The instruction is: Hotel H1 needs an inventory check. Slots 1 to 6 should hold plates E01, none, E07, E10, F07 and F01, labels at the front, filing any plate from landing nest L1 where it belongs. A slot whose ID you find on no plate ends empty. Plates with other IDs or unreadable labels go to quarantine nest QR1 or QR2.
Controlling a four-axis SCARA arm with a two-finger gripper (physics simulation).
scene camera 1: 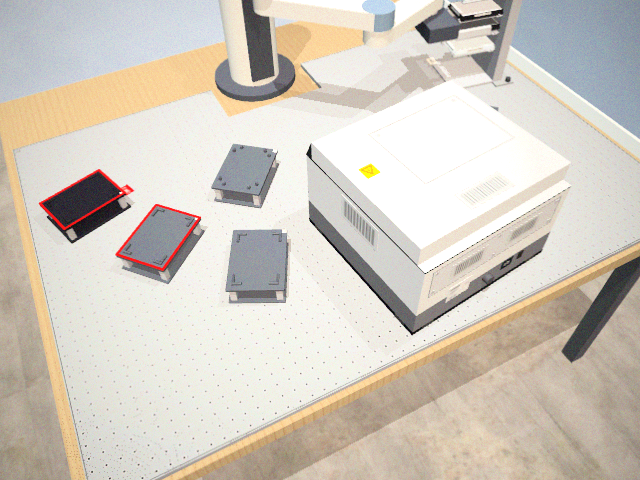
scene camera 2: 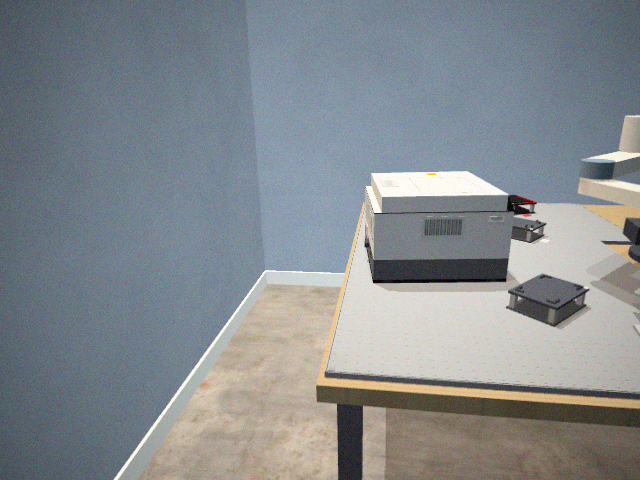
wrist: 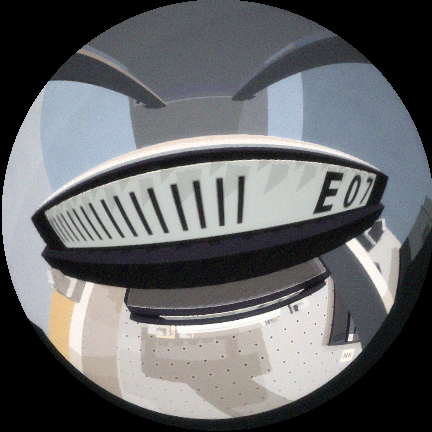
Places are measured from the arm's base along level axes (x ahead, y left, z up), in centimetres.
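Pixels of known places: gripper, fingertip midpoint: (scene camera 1: pixel 480 19) (wrist: pixel 210 191); arm's base at its link origin: (scene camera 1: pixel 255 77).
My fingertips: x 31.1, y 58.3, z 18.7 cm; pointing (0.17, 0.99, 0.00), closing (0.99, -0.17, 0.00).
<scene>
Ahead of a thing's pixels: the offset from my fingertips to its middle. "*": to the spot under its first point.
In the wrist view a plate labelled E07 @(dx -0.5, dy -2.3, dz +3.7 cm) (wrist: pixel 280 187), with a barcode, fills the middle, close to the camera. My gripper (wrist: pixel 224 257) (scene camera 1: pixel 445 28) is shut on it; the fingers are largely hidden. Below it a darker plate @(dx -0.4, dy -2.3, dz -0.5 cm) (wrist: pixel 225 300) shows, its label not readable. The hotel's grey post @(* dx +7.6, dy +3.9, dz -4.0 cm) (scene camera 1: pixel 505 41) stands at the back right of scene camera 1, with several stacked plates beside it; their slots and IDs cannot be read there. Whether the E07 plate touches a slot support cannot be told. Two red-edged nests @(* dx +4.5, dy -116.2, dz -12.5 cm) (scene camera 1: pixel 85 198) @(* dx +24.2, dy -103.6, dz -12.5 cm) (scene camera 1: pixel 160 235) stand at the left, their labels unreadable.
A large white instrument @(dx +48.2, dy -49.6, dz -4.7 cm) (scene camera 1: pixel 439 149) (scene camera 2: pixel 439 232) stands between the hotel and the front edge. Two grey nests @(* dx +12.5, dy -78.5, dz -12.5 cm) (scene camera 1: pixel 245 167) @(* dx +40.3, dy -87.0, dz -12.5 cm) (scene camera 1: pixel 257 258) stand left of it. Another grey nest @(dx +21.3, dy -18.3, dz -14.7 cm) (scene camera 2: pixel 547 291) shows in scene camera 2. A small tag (wrist: pixel 347 355) lies low right in the wrist view.
</scene>
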